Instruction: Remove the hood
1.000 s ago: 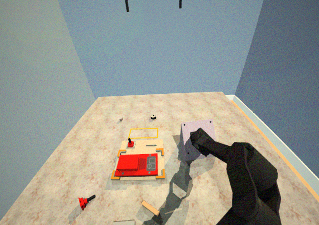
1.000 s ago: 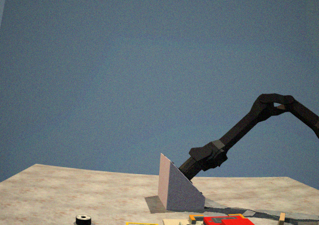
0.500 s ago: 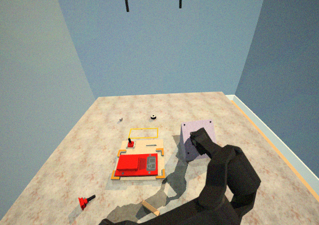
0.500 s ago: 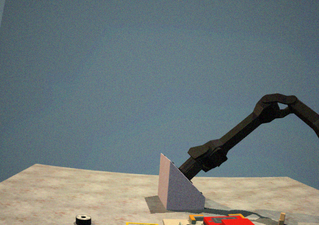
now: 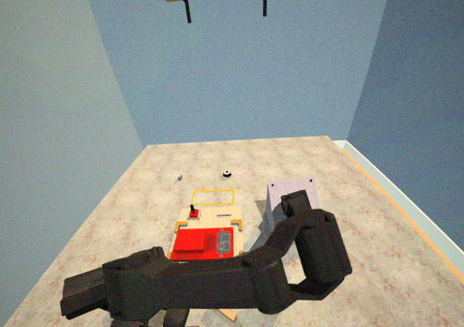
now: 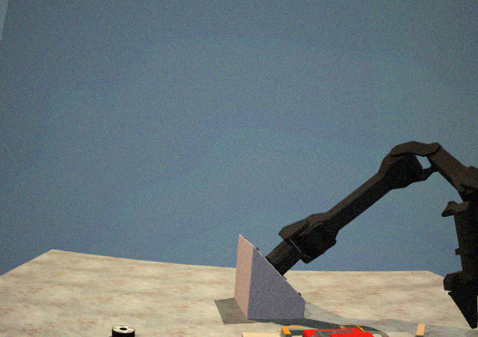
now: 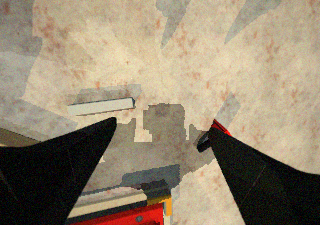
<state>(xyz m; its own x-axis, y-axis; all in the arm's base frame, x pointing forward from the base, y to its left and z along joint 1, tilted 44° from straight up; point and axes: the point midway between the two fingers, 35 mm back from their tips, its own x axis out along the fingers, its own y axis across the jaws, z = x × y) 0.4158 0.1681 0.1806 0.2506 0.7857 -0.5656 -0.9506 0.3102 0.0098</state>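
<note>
My gripper tip is 7 cm past the hood, 20 cm to the left of it and 3 cm above it. From my gripper tip the other things lie so: wooden block: 17 cm behind, 2 cm to the right, 6 cm below.
</note>
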